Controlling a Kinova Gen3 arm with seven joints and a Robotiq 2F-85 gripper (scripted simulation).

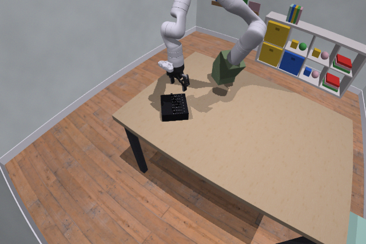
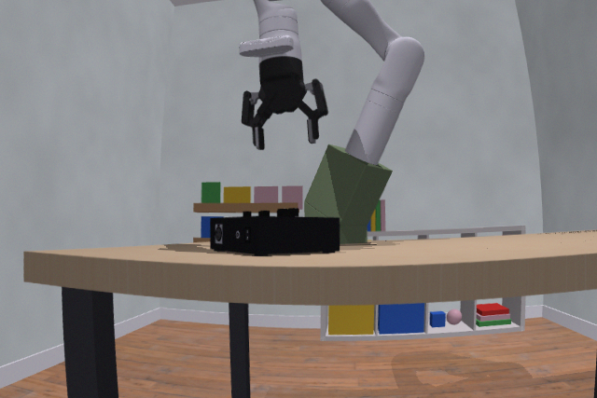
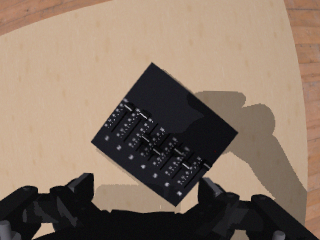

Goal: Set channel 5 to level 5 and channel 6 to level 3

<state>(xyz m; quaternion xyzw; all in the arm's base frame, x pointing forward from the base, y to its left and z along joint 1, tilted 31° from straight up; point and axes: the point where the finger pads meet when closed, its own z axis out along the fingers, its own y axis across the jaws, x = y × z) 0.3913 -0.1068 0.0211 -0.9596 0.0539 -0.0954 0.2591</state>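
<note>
The channel 5 fader lies 12 cm below my hand and 3 cm to the right of it. Also, from my hand: channel 6 fader 12 cm below, 5 cm to the right, 2 cm behind.
</note>
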